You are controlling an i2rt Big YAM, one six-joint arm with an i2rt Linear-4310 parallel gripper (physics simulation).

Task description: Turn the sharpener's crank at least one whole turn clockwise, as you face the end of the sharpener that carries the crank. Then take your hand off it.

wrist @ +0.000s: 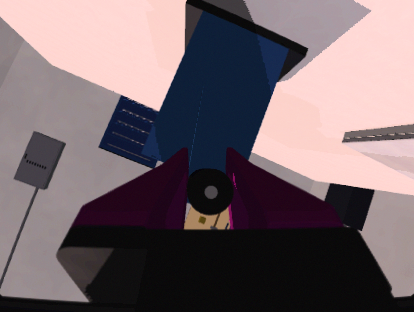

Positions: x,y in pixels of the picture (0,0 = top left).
Labels:
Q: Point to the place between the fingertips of the gripper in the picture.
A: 207,157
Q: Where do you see a blue sharpener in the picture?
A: At 228,52

